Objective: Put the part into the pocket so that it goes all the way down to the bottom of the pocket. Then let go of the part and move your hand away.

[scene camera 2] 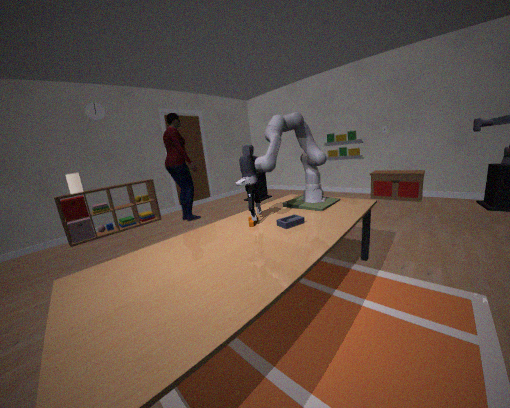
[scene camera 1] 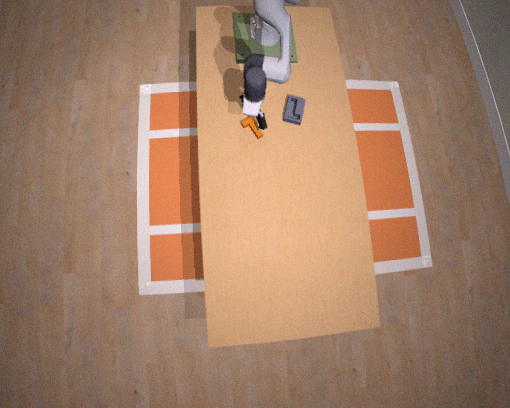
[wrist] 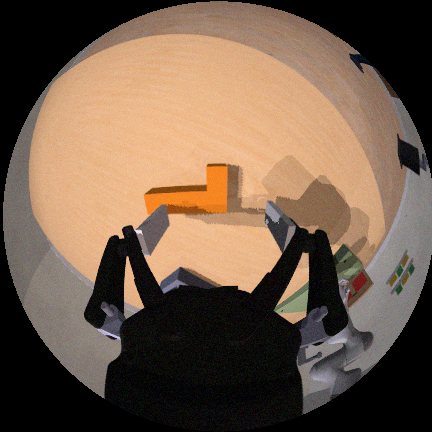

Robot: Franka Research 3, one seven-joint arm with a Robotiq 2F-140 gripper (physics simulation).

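The orange L-shaped part (scene camera 1: 255, 129) (scene camera 2: 251, 222) (wrist: 217, 195) lies on the table, outside the pocket. The dark grey-blue block (scene camera 1: 288, 111) (scene camera 2: 285, 224) (wrist: 181, 278) with the L-shaped pocket stands to the right of the part in the first scene view; my hand hides much of it in the wrist view. My gripper (scene camera 2: 256, 216) (wrist: 215, 212) is open and empty, pointing down close to the part. In the wrist view the part's long arm reaches left past the left fingertip, and its short arm points up, away from the hand. The exact finger height is hard to tell.
The table (scene camera 1: 285, 215) (scene camera 2: 165, 280) extends far beyond the part. My arm's green base plate (scene camera 1: 245, 54) (scene camera 2: 327, 203) is at the table's far end in the second scene view. A person (scene camera 2: 176, 155) stands on the floor beyond the table.
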